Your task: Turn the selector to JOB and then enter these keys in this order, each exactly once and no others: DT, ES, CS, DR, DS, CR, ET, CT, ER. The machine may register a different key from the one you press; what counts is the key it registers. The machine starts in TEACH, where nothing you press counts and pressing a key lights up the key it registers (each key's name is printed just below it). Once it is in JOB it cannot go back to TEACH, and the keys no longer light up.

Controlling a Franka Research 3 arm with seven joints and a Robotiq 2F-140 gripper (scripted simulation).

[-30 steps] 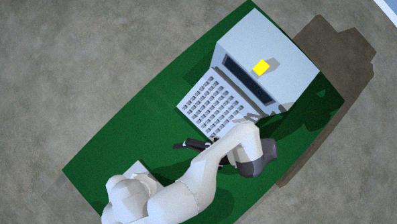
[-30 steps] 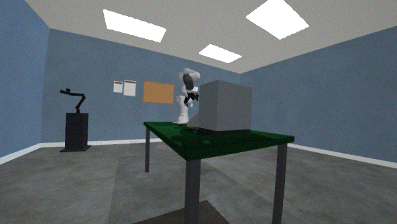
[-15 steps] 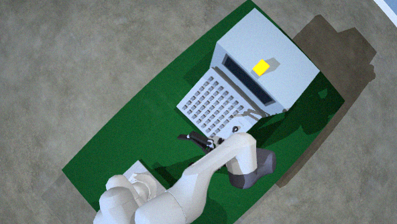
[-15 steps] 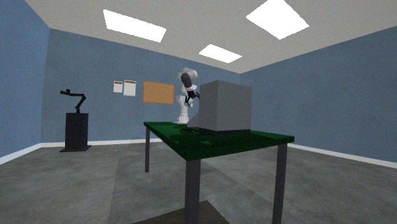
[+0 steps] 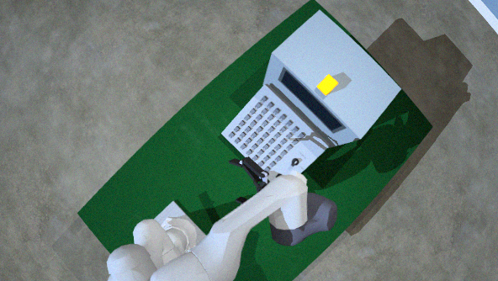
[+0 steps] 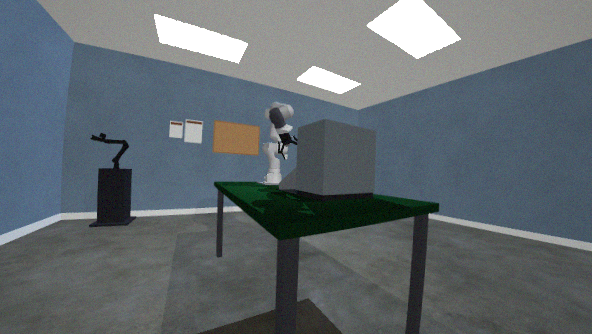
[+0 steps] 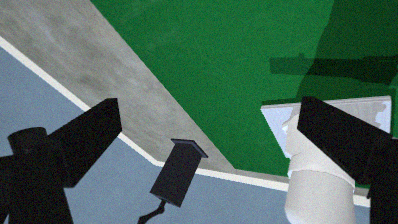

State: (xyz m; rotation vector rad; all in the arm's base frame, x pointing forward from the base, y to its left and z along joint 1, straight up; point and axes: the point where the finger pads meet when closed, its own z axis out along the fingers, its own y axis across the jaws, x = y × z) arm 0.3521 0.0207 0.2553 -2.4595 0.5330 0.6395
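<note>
The key lies 17 cm below my hand, 17 cm ahead of it and 9 cm to the left of it. From my hand the other things lie so: round selector knob (22 cm ahead, 15 cm below, 10 cm to the right); sloping keyboard (23 cm ahead, 20 cm below, 1 cm to the left).
</note>
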